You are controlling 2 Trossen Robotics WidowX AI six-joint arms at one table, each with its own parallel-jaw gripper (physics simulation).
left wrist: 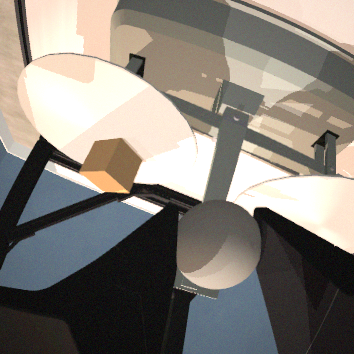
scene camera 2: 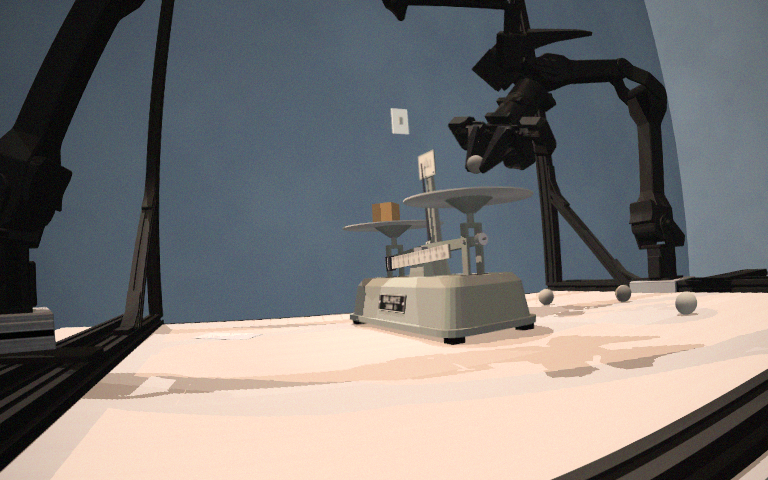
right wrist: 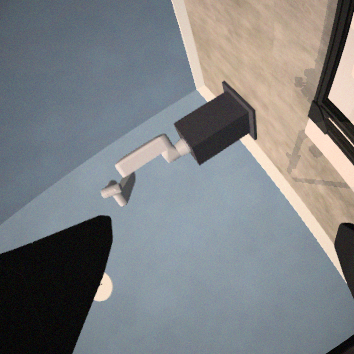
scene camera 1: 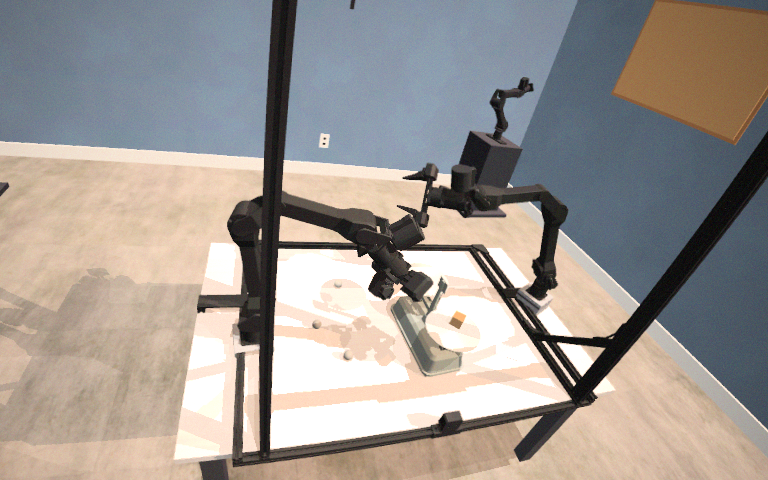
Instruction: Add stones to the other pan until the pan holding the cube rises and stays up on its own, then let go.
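Where they show: left gripper, fingertip midpoint: (left wrist: 215,218) (scene camera 2: 474,170); right gripper, fingertip midpoint: (right wrist: 230,233) (scene camera 1: 399,191); left arm's base at its link origin: (scene camera 2: 662,279) (scene camera 1: 252,335); right arm's base at its link origin: (scene camera 1: 536,293).
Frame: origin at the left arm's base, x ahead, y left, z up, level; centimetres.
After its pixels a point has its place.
An orange cube (scene camera 1: 457,319) @[x 49.6, y -17.5, z 15.0 cm] (scene camera 2: 385,211) @[x 51.6, y -15.2, z 14.0 cm] (left wrist: 112,162) @[x 48.9, y -16.1, z 14.3 cm] sits on one pan (scene camera 1: 459,340) @[x 48.5, y -22.0, z 12.2 cm] (scene camera 2: 355,227) @[x 54.8, y -18.6, z 12.1 cm] (left wrist: 65,85) @[x 44.5, y -20.3, z 12.3 cm] of the grey-green balance (scene camera 1: 420,339) @[x 43.7, y -13.4, z 3.9 cm] (scene camera 2: 481,302) @[x 51.4, y 4.3, z 1.8 cm]. In scene camera 2 this pan looks lower than the other pan (scene camera 2: 481,196) @[x 49.7, y 3.5, z 13.2 cm] (left wrist: 310,205) @[x 46.8, y -1.8, z 13.4 cm]. No stone shows on the visible part of that other pan. My left gripper (scene camera 2: 477,165) @[x 39.2, y -9.8, z 19.6 cm] (left wrist: 215,218) @[x 39.2, y -9.8, z 19.6 cm] is shut on a round grey stone (scene camera 2: 473,163) @[x 40.0, y -8.9, z 20.4 cm] (left wrist: 219,250) @[x 37.5, y -9.8, z 21.0 cm], above the balance, near the other pan. Its fingertips are hidden in scene camera 1. My right gripper (scene camera 1: 400,192) @[x 44.6, y 20.0, z 32.5 cm] (right wrist: 230,233) @[x 44.6, y 20.0, z 32.5 cm] is open and empty, high behind the balance.
Three loose stones lie on the table: one stone (scene camera 1: 338,284) @[x 28.9, y 16.6, z -0.2 cm], a second stone (scene camera 1: 316,324) @[x 17.7, y 0.6, z 0.2 cm] and a third stone (scene camera 1: 348,354) @[x 23.5, y -11.5, z 0.4 cm]. The balance's upright pointer post (scene camera 1: 438,293) @[x 47.9, y -8.8, z 16.7 cm] (scene camera 2: 431,215) @[x 48.4, y -8.5, z 12.6 cm] stands between the pans, close to my left gripper. A black frame post (scene camera 1: 274,226) @[x -0.8, y -32.3, z 56.1 cm] rises at the table's left.
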